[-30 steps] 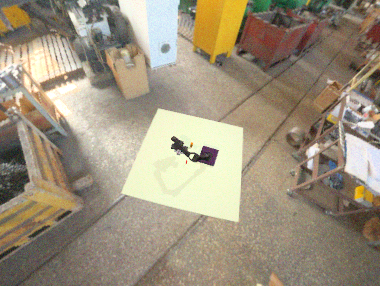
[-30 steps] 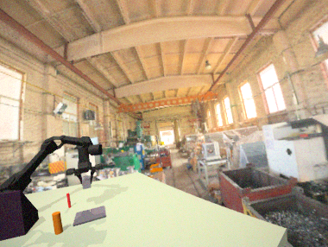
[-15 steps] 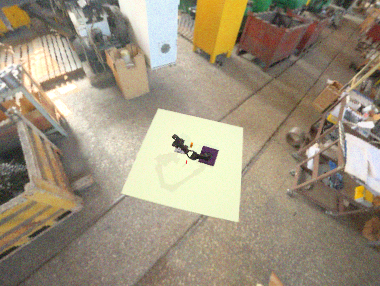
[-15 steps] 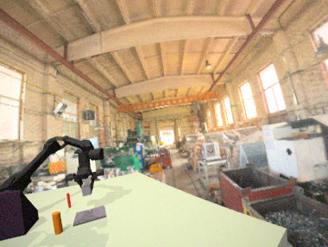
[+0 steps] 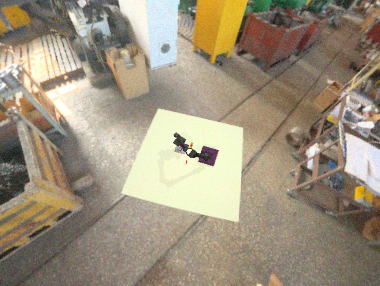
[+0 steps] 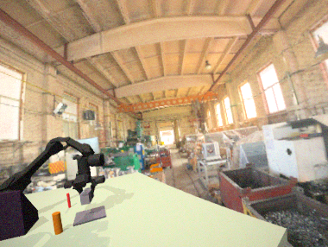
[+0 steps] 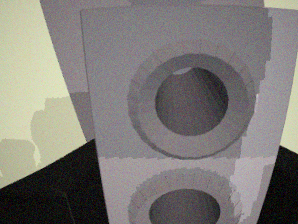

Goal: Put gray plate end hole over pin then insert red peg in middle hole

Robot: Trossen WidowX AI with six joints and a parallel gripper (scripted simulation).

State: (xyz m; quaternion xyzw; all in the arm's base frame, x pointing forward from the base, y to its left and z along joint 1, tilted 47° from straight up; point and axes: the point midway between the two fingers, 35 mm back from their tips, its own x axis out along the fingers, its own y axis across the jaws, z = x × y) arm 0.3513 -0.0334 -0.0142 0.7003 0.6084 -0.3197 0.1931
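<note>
Right now the gray base is 70 mm below my gripper tip and 10 mm to the right of it. From my gripper tip the other things lie so: orange cylinder: 120 mm behind, 100 mm to the right, 40 mm below; red peg: 150 mm to the left, 110 mm behind, 40 mm below; gray plate: 30 mm above.
</note>
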